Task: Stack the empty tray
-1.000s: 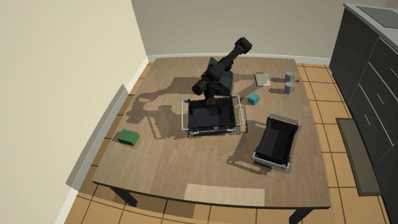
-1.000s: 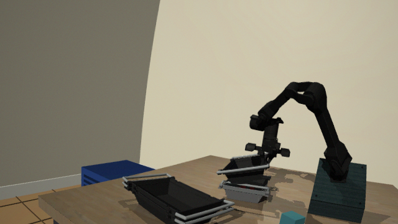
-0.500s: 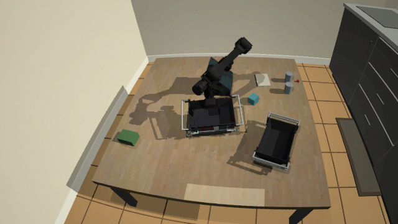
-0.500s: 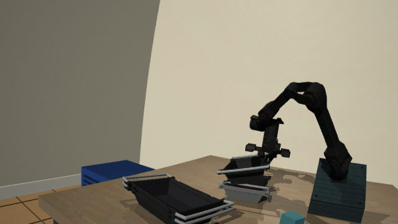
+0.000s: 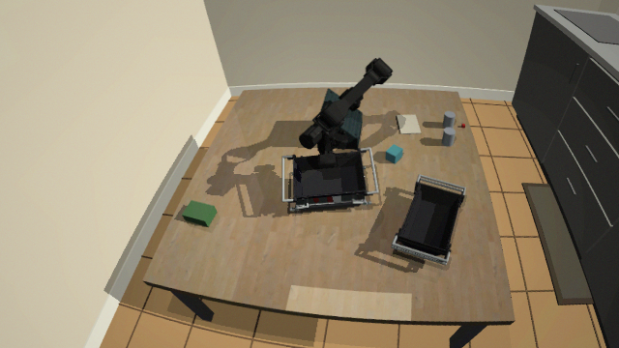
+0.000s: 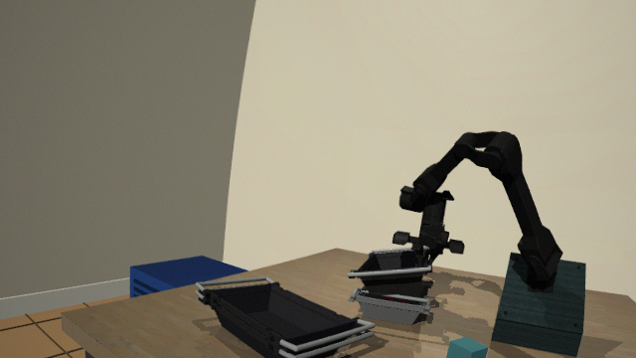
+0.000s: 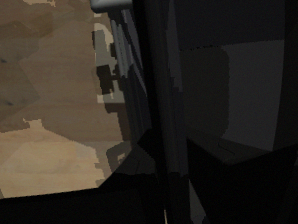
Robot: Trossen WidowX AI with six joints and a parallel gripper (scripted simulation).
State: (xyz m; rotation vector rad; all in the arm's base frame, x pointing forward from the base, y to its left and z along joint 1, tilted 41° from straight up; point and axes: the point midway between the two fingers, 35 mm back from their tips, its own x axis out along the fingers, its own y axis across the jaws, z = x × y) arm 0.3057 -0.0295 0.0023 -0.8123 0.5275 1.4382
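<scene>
Right now my gripper tip is 70 mm short of the black tray, 20 mm below it and 10 mm to the right of it. From my gripper tip the other things lie so: green block: 510 mm to the right, 190 mm ahead, 90 mm below; teal cube: 260 mm to the left, 160 mm behind, 80 mm below; beige pad: 400 mm behind, 350 mm to the left, 100 mm below.
</scene>
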